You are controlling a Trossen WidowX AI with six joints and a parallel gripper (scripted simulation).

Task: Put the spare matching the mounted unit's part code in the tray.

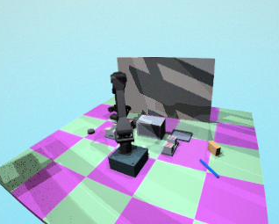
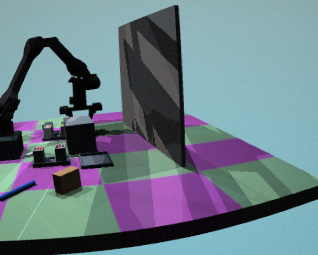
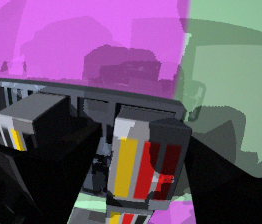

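Now: gripper tip 30 mm below the spare. Round my gripper tip: wall panel (210 mm ahead, 240 mm to the right, 210 mm above); black disc (150 mm behind, 170 mm to the left, 10 mm below); grey mounted unit (50 mm behind, 220 mm to the right, 30 mm above).
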